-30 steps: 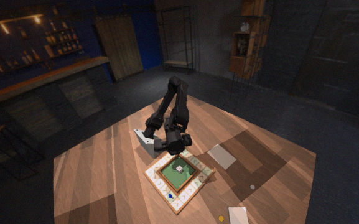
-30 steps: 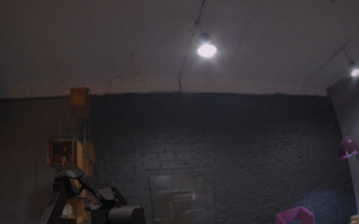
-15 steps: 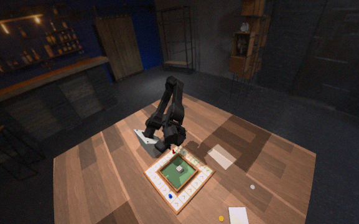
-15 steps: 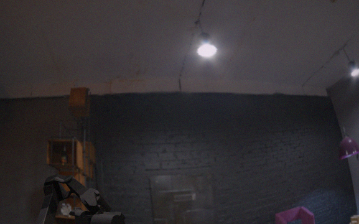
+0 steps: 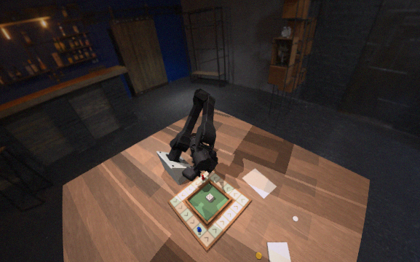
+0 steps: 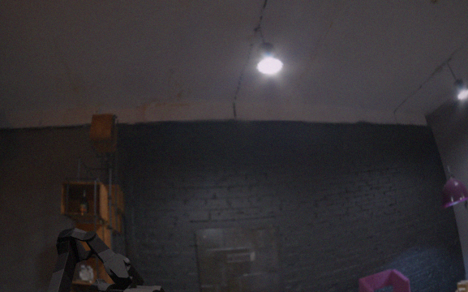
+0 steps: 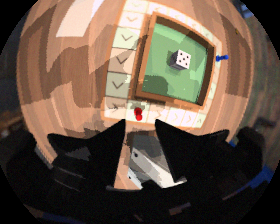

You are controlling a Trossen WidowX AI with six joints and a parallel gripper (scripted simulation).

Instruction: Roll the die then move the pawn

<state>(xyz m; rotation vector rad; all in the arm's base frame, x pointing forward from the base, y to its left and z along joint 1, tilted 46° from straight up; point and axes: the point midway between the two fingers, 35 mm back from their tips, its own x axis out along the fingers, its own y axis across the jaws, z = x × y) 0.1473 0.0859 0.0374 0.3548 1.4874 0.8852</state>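
Now: gripper tip 30 mm above the red pawn. The rest, counted from my gripper tip: die 110 mm ahead, 40 mm to the right, 30 mm below; blue pawn 200 mm ahead, 150 mm to the right, 30 mm below; green tray 120 mm ahead, 50 mm to the right, 50 mm below.
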